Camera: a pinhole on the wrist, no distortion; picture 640 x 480 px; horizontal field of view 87.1 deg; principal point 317.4 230.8 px. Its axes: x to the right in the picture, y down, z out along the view. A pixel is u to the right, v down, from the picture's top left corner.
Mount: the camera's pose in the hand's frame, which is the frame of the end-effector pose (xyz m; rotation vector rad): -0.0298 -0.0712 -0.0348 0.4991 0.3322 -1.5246
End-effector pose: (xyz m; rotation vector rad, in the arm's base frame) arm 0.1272 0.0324 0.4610 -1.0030 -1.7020 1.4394
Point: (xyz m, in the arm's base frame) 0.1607 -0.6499 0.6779
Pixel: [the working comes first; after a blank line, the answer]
In the camera's frame: 0.0095 -0.5466 0.4054

outside the picture
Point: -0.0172 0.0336 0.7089
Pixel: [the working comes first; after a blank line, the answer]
In the camera's frame: 0.1070 0.1201 0.1914

505.7 442.0
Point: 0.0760 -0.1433 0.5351
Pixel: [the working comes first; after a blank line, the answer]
In the camera's frame: -0.0575 -0.0834 0.1501

188.4 43.8
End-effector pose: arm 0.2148 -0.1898 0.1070 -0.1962 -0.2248 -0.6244
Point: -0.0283 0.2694 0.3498
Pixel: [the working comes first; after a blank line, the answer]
In the camera's frame: -0.4489 -0.3134 0.2599

outside the picture
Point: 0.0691 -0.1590 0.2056
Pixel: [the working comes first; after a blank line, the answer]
In the camera's frame: -0.0803 -0.0592 0.1447

130.7 93.1
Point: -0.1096 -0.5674 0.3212
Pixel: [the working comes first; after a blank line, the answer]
In the camera's frame: 0.2885 0.0706 0.3881

567.6 292.1
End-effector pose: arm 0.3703 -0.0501 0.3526 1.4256 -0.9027 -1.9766
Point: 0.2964 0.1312 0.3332
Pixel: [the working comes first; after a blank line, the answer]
In the camera's frame: -0.0194 -0.0559 0.1570

275.9 110.9
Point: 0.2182 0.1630 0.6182
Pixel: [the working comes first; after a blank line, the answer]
In the camera's frame: -0.2672 -0.2150 0.1970

outside the picture
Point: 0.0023 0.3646 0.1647
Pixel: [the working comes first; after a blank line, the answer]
In the camera's frame: 0.0832 -0.0056 0.5524

368.1 227.4
